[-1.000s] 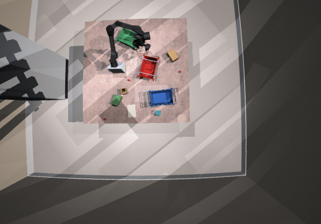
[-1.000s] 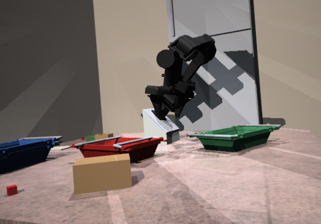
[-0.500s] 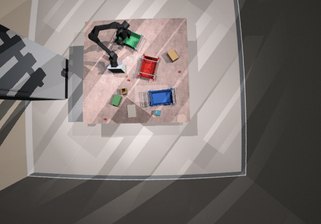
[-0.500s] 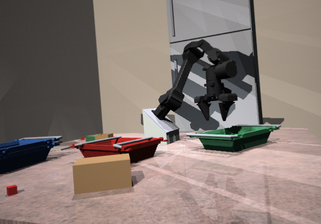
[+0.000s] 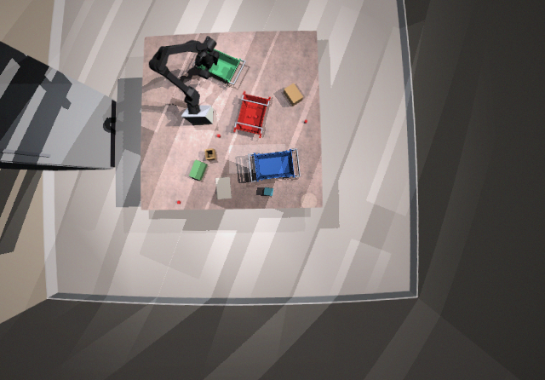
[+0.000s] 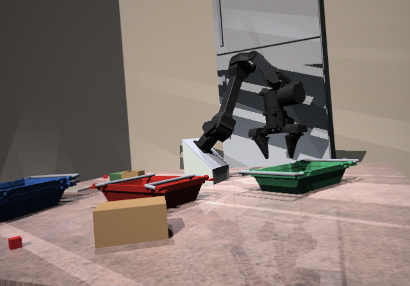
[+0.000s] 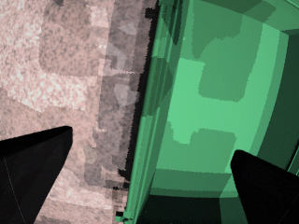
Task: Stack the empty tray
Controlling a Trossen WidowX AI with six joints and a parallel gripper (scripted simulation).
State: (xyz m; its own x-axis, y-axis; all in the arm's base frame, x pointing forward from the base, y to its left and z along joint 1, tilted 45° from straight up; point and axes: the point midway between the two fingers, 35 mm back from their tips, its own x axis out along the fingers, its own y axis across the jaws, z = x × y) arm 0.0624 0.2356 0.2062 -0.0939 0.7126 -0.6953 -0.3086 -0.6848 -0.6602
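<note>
Now: the green tray 20 mm ahead of my gripper tip, 70 mm to the left of it and 40 mm below it. Also, from my gripper tip: white card: 160 mm ahead, 790 mm to the right, 80 mm below; green block: 30 mm behind, 680 mm to the right, 60 mm below; small tan box: 50 mm ahead, 570 mm to the right, 70 mm below.
</note>
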